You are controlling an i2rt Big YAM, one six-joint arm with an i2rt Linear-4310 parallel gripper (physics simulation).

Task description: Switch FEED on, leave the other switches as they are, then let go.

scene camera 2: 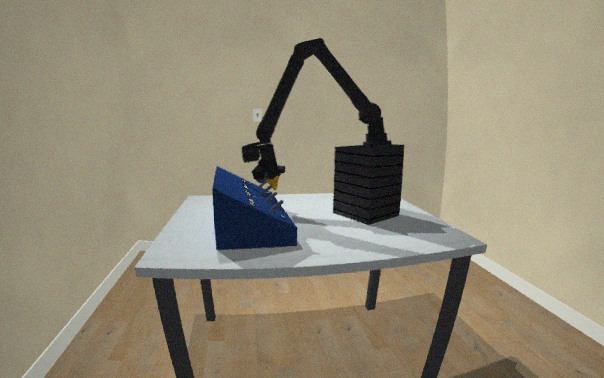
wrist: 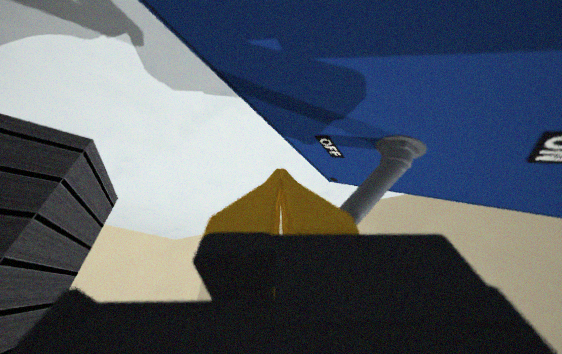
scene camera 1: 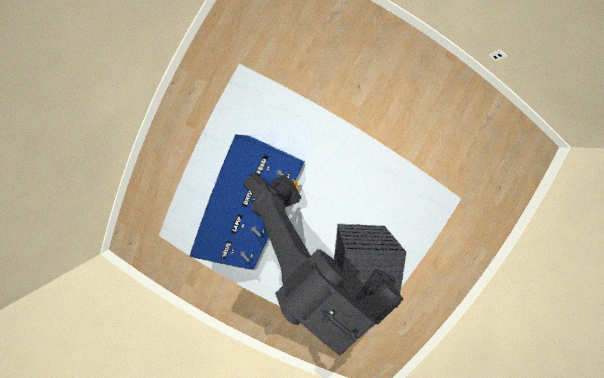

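Pixels of known places: gripper, between the fingertips: (scene camera 2: pixel 275 189) (wrist: pixel 280 176) (scene camera 1: pixel 296 182); arm's base, origin of its link: (scene camera 2: pixel 376 145) (scene camera 1: pixel 376 288).
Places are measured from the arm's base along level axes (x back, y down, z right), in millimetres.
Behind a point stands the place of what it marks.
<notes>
The blue switch box (scene camera 1: pixel 215 210) @[x -599, y 122, z -83 mm] (scene camera 2: pixel 250 225) @[x -507, y 220, z -297 mm] (wrist: pixel 475 100) @[x -487, y 188, z 108 mm] has a sloped face with several grey levers. The FEED label (scene camera 1: pixel 262 165) @[x -530, y 167, z 136 mm] is at its far end in scene camera 1. The FEED lever (scene camera 1: pixel 280 173) @[x -461, y 183, z 141 mm] (wrist: pixel 382 182) @[x -456, y 181, z 134 mm] leans toward the OFF label (wrist: pixel 330 146) @[x -433, y 218, z 139 mm] side. My gripper (scene camera 1: pixel 296 185) @[x -396, y 205, z 136 mm] (scene camera 2: pixel 273 187) @[x -396, y 205, z 136 mm] (wrist: pixel 280 176) @[x -396, y 205, z 136 mm] is shut and empty, its yellow fingertips beside the FEED lever. In the wrist view the fingers cover the lever's end; whether they touch cannot be told. The LAMP lever (scene camera 1: pixel 256 231) @[x -434, y 179, z -96 mm] and VALVE lever (scene camera 1: pixel 245 256) @[x -424, y 180, z -215 mm] show; the DRIVE lever is hidden under the arm in scene camera 1.
The box stands on a white table (scene camera 1: pixel 380 180) @[x -103, y 294, z 304 mm] (scene camera 2: pixel 175 240) @[x -764, y 294, z -224 mm]. The arm's dark stacked base (scene camera 1: pixel 370 245) @[x -80, y 65, z 102 mm] (scene camera 2: pixel 368 185) @[x -75, y 144, z -111 mm] (wrist: pixel 40 200) @[x -160, y 210, z 56 mm] stands across from the sloped face. The arm reaches over the box's middle in scene camera 1.
</notes>
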